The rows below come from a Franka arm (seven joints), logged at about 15 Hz.
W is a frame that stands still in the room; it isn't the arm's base.
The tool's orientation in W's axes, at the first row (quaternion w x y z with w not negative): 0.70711, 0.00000, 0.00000, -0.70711
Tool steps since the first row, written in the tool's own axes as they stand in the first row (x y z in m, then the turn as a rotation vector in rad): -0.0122, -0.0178, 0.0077, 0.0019, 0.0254, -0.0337; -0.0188, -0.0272, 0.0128, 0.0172, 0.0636, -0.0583; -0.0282, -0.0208, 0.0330, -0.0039, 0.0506, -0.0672; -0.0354, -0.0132, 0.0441, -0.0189, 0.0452, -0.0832; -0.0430, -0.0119, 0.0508, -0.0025, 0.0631, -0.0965; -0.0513, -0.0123, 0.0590, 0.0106, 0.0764, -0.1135; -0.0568, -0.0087, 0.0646, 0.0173, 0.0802, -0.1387; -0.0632, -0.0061, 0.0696, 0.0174, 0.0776, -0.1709
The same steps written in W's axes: -0.0178, 0.0122, 0.0077, 0.0254, -0.0019, -0.0337; -0.0272, 0.0188, 0.0128, 0.0636, -0.0172, -0.0583; -0.0208, 0.0282, 0.0330, 0.0506, 0.0039, -0.0672; -0.0132, 0.0354, 0.0441, 0.0452, 0.0189, -0.0832; -0.0119, 0.0430, 0.0508, 0.0631, 0.0025, -0.0965; -0.0123, 0.0513, 0.0590, 0.0764, -0.0106, -0.1135; -0.0087, 0.0568, 0.0646, 0.0802, -0.0173, -0.1387; -0.0061, 0.0632, 0.0696, 0.0776, -0.0174, -0.1709
